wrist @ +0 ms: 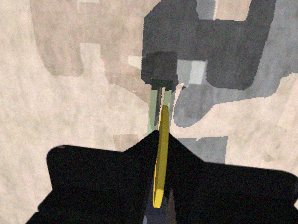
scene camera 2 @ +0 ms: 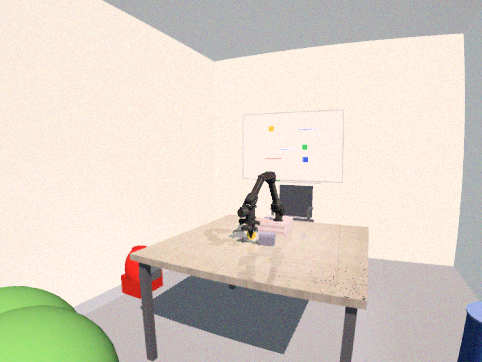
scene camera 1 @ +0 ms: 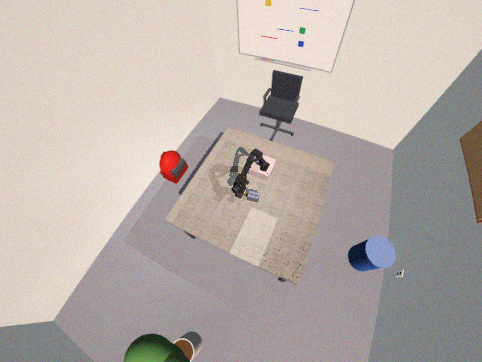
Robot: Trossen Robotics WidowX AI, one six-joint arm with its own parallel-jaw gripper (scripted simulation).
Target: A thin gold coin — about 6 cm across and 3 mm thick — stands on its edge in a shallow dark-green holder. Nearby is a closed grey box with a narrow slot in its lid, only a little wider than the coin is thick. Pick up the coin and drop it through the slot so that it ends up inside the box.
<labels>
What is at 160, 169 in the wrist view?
A gold coin.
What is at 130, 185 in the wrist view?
My gripper.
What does my gripper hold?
A gold coin.
</labels>
